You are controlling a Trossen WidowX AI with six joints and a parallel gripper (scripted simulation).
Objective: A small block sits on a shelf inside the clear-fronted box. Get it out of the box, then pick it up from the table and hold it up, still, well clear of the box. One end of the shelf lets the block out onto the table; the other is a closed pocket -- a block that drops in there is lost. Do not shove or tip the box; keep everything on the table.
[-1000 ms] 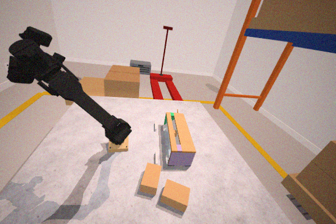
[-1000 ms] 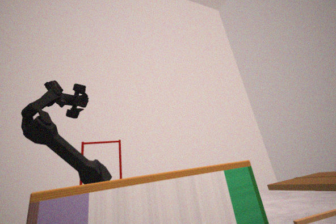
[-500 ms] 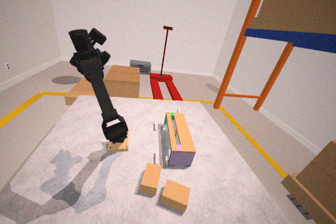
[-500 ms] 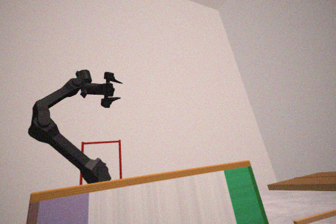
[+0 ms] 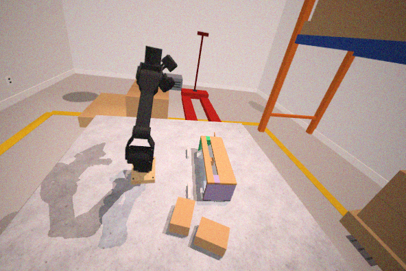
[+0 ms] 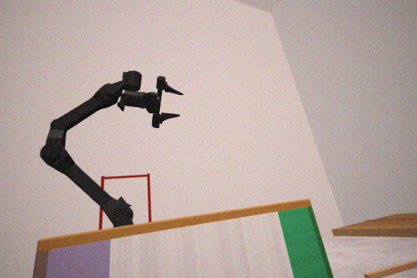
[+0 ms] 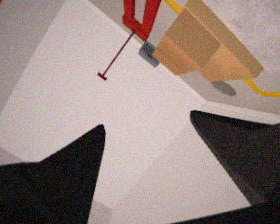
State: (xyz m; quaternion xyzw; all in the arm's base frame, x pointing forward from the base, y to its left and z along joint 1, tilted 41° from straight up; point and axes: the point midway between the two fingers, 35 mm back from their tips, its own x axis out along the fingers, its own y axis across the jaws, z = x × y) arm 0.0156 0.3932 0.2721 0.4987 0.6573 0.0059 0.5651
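My gripper tip is now 47 cm above the box, 29 cm short of it and 12 cm to the left of it.
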